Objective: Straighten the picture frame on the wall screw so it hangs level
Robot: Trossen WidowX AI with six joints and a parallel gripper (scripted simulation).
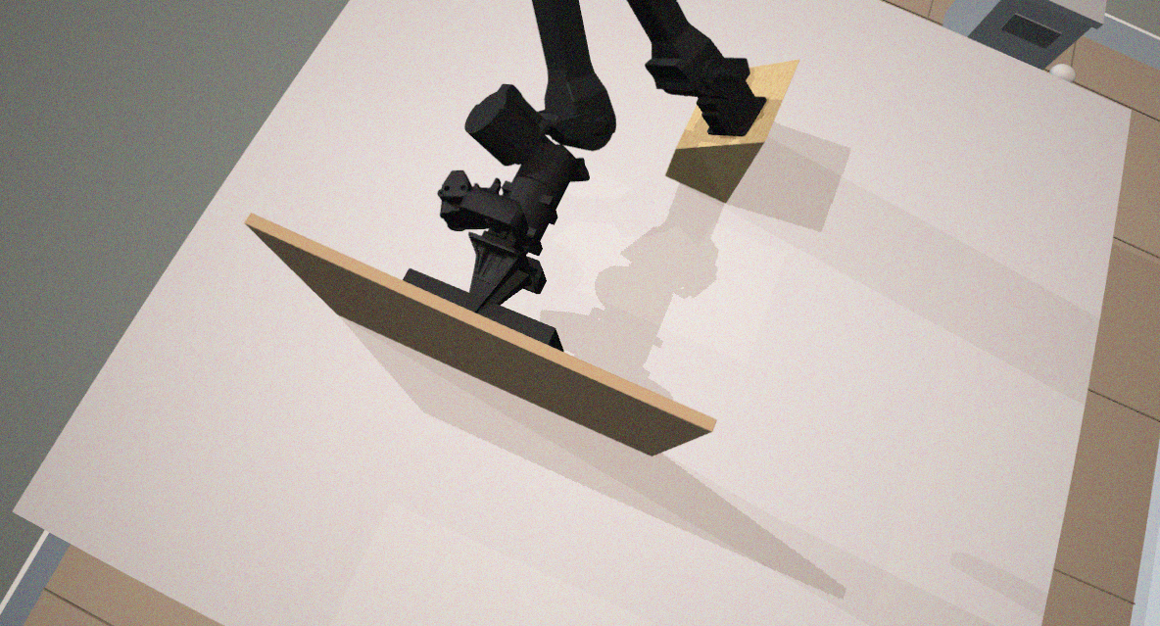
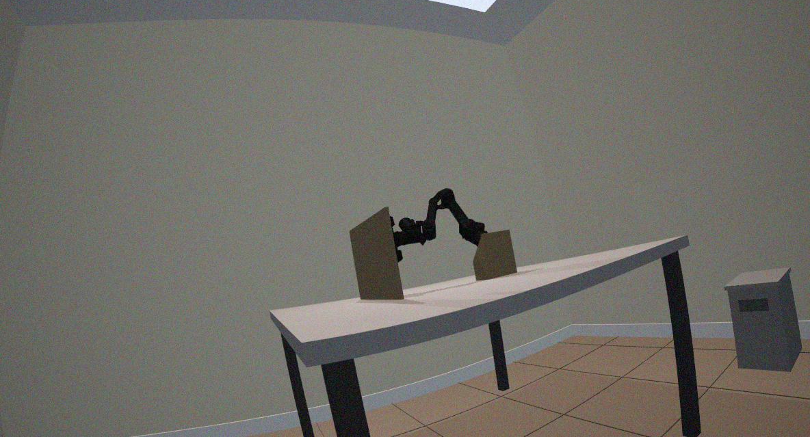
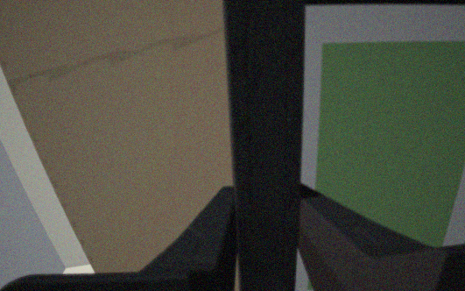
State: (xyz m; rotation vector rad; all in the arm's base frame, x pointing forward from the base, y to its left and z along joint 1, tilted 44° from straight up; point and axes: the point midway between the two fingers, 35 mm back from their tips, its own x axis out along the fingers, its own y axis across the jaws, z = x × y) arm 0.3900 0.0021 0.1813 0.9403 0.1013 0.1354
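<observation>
Now: gripper tip 10 mm to the right of the black picture frame and 50 mm above it. From my gripper tip the other things lie so: wooden wall panel 10 mm ahead, 20 mm to the left, 70 mm below.
</observation>
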